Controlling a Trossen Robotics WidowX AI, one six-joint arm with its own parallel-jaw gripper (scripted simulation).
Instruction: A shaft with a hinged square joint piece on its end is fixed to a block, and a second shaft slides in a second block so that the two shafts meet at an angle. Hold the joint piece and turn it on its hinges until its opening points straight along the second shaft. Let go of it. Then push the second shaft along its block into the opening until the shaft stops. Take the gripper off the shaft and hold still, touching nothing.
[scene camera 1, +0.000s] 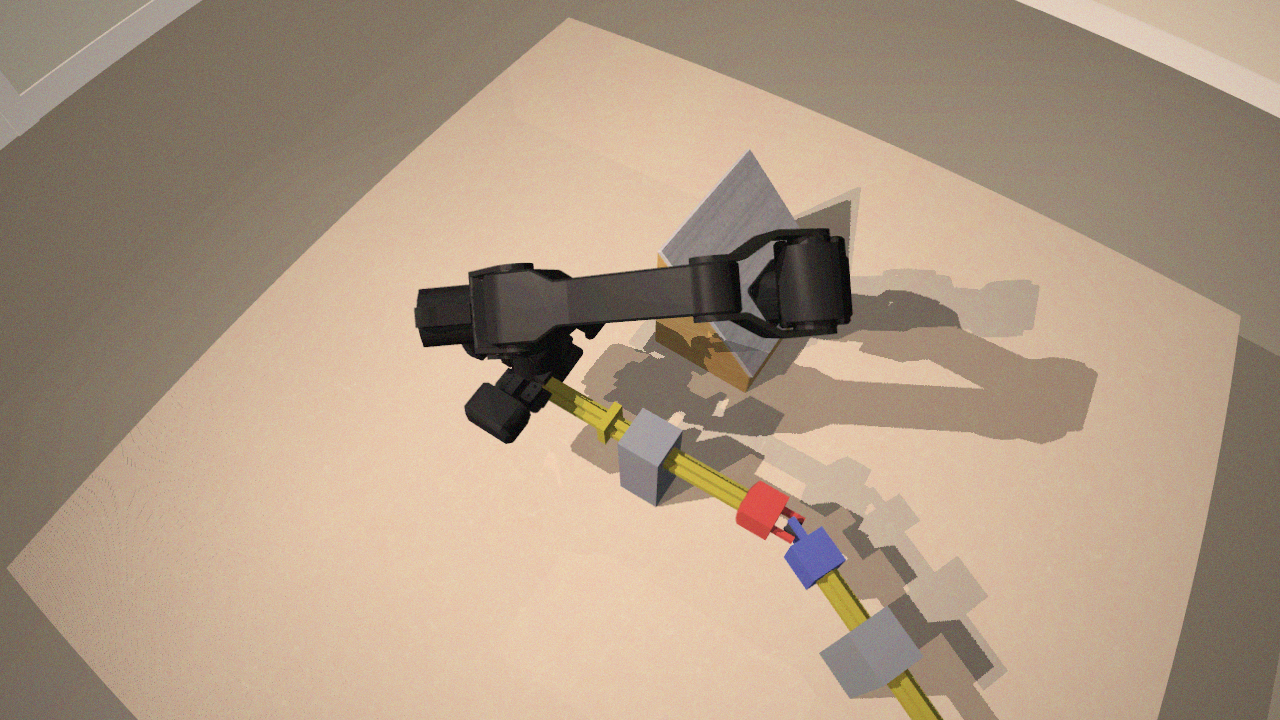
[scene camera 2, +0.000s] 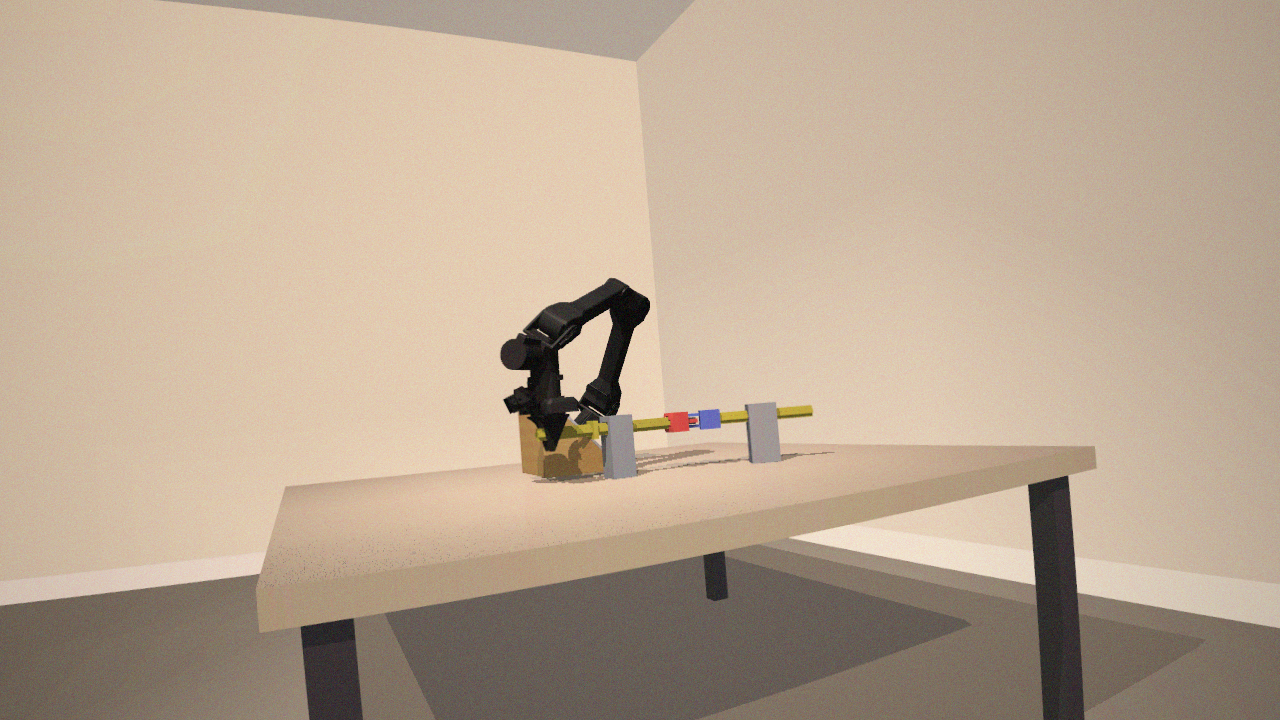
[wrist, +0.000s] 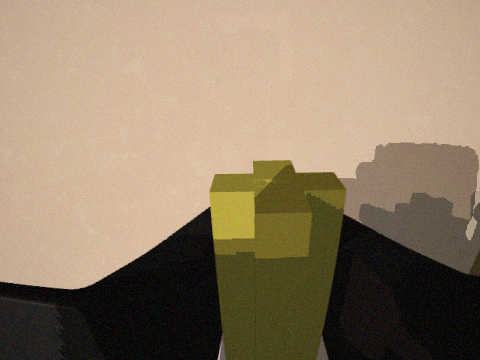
Labels:
The gripper shows in scene camera 1 (546, 397), in scene camera 2 and in the wrist view. The same spot on the gripper: (wrist: 170, 296) is (scene camera 2: 542, 423). The same spot on a yellow shaft: (scene camera 2: 592, 429) is (scene camera 1: 596, 425).

